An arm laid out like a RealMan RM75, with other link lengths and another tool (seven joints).
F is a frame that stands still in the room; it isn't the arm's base.
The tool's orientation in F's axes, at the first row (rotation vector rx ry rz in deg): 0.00 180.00 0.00
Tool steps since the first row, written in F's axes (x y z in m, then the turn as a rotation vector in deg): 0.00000 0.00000 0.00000 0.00 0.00 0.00; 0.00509 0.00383 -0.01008 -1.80 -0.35 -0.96; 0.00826 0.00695 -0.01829 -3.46 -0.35 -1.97; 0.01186 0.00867 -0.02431 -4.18 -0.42 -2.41; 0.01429 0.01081 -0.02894 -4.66 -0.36 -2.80; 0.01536 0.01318 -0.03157 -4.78 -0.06 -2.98; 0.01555 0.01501 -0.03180 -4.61 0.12 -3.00; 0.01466 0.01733 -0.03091 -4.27 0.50 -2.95; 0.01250 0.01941 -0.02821 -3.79 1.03 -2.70; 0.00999 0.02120 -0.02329 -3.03 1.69 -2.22; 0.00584 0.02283 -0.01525 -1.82 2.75 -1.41; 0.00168 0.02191 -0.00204 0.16 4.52 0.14
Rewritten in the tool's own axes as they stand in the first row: 0.00000 0.00000 0.00000 0.00 0.00 0.00; -0.00509 0.00383 0.01008 1.80 -0.35 0.96; -0.00826 0.00695 0.01829 3.46 -0.35 1.97; -0.01186 0.00867 0.02431 4.18 -0.42 2.41; -0.01429 0.01081 0.02894 4.66 -0.36 2.80; -0.01536 0.01318 0.03157 4.78 -0.06 2.98; -0.01555 0.01501 0.03180 4.61 0.12 3.00; -0.01466 0.01733 0.03091 4.27 0.50 2.95; -0.01250 0.01941 0.02821 3.79 1.03 2.70; -0.00999 0.02120 0.02329 3.03 1.69 2.22; -0.00584 0.02283 0.01525 1.82 2.75 1.41; -0.00168 0.02191 0.00204 -0.16 4.52 -0.14
